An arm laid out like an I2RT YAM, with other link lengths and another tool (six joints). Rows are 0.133 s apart.
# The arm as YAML. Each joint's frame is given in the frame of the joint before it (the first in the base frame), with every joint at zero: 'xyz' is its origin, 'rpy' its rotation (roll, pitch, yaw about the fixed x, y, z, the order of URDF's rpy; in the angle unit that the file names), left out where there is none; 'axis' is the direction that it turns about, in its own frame. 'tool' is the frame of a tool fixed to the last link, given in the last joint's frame.
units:
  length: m
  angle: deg
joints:
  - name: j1
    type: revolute
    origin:
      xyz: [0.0, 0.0, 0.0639]
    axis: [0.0, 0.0, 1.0]
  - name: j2
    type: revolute
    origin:
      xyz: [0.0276, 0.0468, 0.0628]
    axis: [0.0, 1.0, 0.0]
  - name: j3
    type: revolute
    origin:
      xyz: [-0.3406, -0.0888, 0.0]
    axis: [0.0, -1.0, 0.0]
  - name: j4
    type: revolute
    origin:
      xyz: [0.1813, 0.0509, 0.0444]
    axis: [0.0, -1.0, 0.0]
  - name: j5
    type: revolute
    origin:
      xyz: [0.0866, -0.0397, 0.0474]
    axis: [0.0, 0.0, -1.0]
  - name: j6
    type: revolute
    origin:
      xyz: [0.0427, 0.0, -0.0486]
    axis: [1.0, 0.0, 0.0]
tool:
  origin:
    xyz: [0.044, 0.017, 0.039]
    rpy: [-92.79, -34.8, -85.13]
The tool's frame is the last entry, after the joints.
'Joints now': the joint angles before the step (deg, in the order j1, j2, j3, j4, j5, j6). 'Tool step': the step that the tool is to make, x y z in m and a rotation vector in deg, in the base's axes. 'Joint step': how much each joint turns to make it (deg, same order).
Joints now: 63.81, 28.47, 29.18, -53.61, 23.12, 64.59
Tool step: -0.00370, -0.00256, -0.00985, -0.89, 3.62, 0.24
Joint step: 0.00, 0.18, -0.61, -2.19, -2.46, 1.58
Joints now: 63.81, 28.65, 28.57, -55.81, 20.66, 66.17
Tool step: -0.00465, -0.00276, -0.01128, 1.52, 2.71, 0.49
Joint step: -0.10, -1.66, -1.50, -0.44, -2.90, 1.32
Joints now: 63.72, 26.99, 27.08, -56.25, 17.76, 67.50
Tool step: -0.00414, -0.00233, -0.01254, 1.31, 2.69, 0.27
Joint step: 0.01, -1.50, -1.94, 0.00, -2.64, 1.50
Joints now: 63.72, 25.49, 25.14, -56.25, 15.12, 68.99
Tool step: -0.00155, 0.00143, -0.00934, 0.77, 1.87, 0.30
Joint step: 0.01, -0.18, -2.11, 1.57, -1.85, 0.89
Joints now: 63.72, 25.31, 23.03, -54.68, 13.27, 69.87
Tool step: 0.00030, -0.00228, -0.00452, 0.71, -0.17, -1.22
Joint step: 0.00, -0.87, -1.14, 0.72, 0.53, 1.14
